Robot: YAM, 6 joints.
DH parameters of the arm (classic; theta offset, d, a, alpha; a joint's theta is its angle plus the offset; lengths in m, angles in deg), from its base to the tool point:
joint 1: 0 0.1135 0.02 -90
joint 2: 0 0 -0.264 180
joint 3: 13.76 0 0.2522 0
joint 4: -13.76 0 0.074 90
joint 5: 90 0 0 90
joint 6: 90 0.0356 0 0
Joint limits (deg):
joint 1: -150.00..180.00
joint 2: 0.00..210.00
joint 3: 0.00..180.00
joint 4: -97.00..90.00
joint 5: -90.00..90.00
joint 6: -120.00..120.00
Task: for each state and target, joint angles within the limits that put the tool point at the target. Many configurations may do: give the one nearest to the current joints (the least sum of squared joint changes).
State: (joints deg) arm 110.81 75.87 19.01 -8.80 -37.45 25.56
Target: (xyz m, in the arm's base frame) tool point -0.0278 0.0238 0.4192
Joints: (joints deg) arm 106.71 16.12 48.99 -4.61 -33.76 25.56
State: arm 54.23 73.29 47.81 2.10 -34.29 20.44
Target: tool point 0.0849 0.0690 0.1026
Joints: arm 29.45 55.70 11.95 -36.22 -31.00 20.44
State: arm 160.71 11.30 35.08 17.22 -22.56 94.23
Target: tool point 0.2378 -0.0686 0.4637
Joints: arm 167.69 0.00 69.12 39.77 -27.31 94.23
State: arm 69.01 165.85 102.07 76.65 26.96 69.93
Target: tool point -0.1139 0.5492 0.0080
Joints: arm 103.18 169.08 110.07 71.80 23.79 69.93
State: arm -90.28 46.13 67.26 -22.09 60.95 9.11
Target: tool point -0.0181 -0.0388 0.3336
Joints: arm -74.88 12.33 44.41 -42.36 50.81 9.11
